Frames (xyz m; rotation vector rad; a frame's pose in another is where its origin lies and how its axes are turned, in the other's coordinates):
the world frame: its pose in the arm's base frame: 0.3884 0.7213 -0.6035 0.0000 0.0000 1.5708
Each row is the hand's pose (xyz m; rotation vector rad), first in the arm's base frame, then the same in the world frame.
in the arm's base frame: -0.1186 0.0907 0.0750 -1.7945 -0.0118 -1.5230
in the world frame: -0.6306 0.5070 0.6785 1.4387 -1.4199 1.9924
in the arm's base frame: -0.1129 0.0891 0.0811 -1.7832 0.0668 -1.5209
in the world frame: -0.6322 0.5013 0.6846 1.3719 -1.4787 2.0046
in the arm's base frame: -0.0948 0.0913 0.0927 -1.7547 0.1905 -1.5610
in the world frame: -0.6300 0.4832 0.6962 1.2375 -1.5390 2.0071
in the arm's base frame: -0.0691 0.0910 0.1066 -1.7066 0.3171 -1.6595
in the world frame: -0.6303 0.4575 0.7101 1.0664 -1.5531 1.9886
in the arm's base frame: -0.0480 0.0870 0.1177 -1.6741 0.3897 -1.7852
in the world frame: -0.6343 0.4364 0.7212 0.9428 -1.5149 1.9369
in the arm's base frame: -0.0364 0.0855 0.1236 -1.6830 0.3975 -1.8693
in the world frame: -0.6358 0.4248 0.7271 0.9109 -1.4742 1.8779
